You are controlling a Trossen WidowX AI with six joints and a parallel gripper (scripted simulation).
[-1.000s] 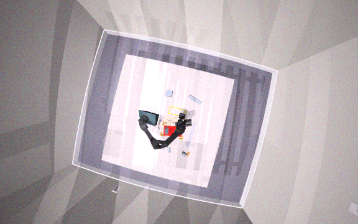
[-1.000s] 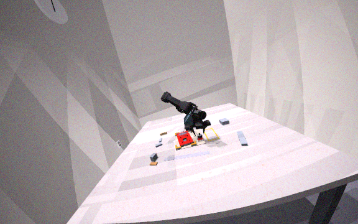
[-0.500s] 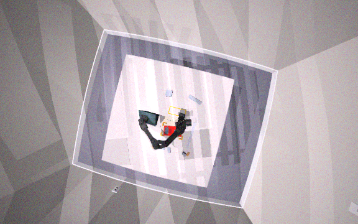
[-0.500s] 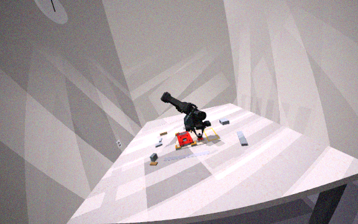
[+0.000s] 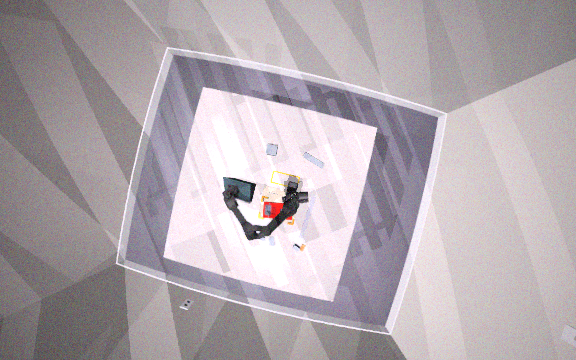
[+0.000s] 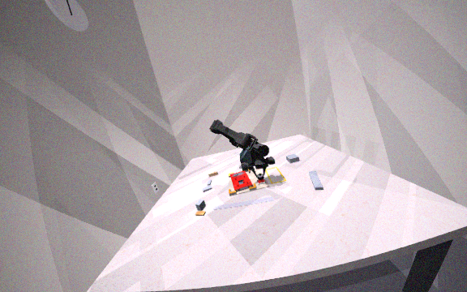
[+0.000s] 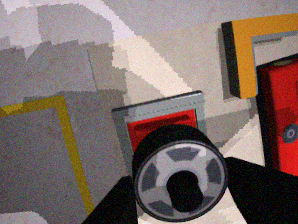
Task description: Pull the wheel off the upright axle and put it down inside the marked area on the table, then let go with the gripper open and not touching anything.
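Right now my gripper tip is right at the wheel.
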